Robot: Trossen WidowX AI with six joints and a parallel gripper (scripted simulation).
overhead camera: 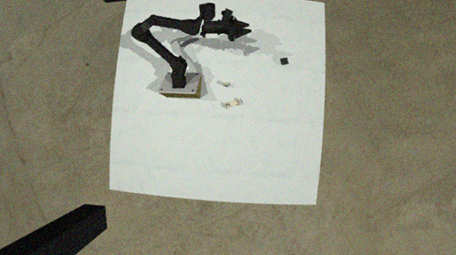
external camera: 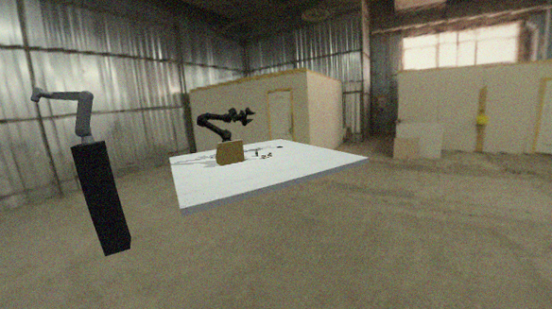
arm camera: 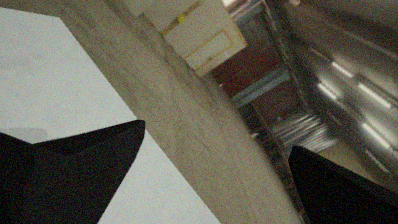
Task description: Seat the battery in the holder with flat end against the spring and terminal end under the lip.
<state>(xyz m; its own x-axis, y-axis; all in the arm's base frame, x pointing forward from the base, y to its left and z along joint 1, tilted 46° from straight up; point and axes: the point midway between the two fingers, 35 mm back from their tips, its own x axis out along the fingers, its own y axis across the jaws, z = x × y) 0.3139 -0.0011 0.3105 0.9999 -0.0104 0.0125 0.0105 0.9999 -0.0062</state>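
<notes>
Now: gripper tip 11 cm past the battery, 20 cm to the left of it and 30 cm above it. Round my gripper tip: small dark square: 24 cm ahead, 5 cm to the right, 33 cm below.
</notes>
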